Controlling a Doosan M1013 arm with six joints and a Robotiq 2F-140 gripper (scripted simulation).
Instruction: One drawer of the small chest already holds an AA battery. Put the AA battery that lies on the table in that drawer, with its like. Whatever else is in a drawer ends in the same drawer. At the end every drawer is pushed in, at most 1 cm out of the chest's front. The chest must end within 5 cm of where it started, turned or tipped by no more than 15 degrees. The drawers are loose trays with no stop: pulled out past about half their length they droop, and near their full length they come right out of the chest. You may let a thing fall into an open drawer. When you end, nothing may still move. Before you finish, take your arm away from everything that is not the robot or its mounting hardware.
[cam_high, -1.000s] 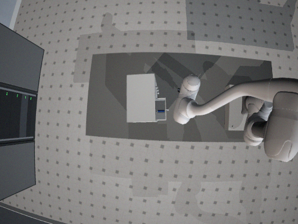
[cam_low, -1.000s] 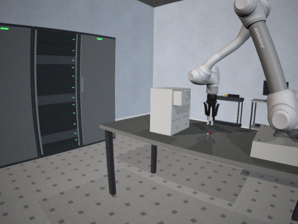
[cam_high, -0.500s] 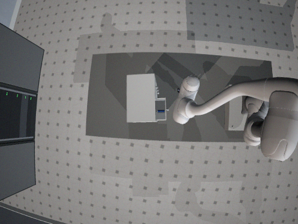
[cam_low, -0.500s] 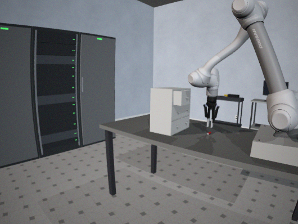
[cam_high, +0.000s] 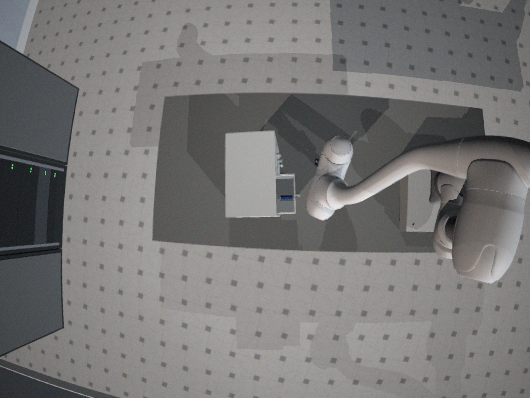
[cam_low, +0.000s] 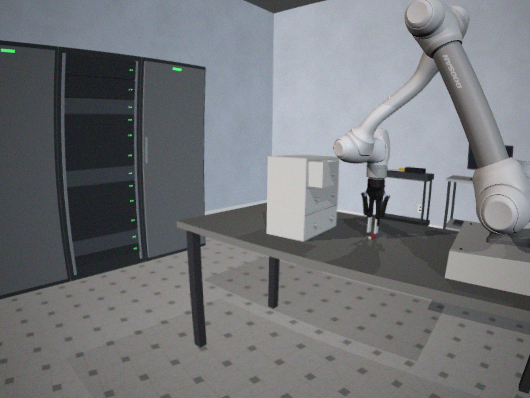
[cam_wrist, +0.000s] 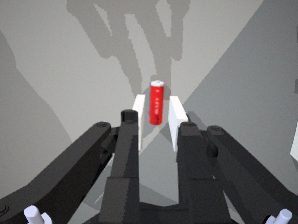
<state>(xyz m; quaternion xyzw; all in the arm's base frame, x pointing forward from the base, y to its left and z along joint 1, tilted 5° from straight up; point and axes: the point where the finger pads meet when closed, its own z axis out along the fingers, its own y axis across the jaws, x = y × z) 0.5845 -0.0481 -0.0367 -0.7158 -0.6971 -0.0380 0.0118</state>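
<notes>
Now: the red AA battery 50 mm below my hand. The rest, counted from my hand: small blue thing (180 mm ahead, 160 mm to the left, 180 mm above).
</notes>
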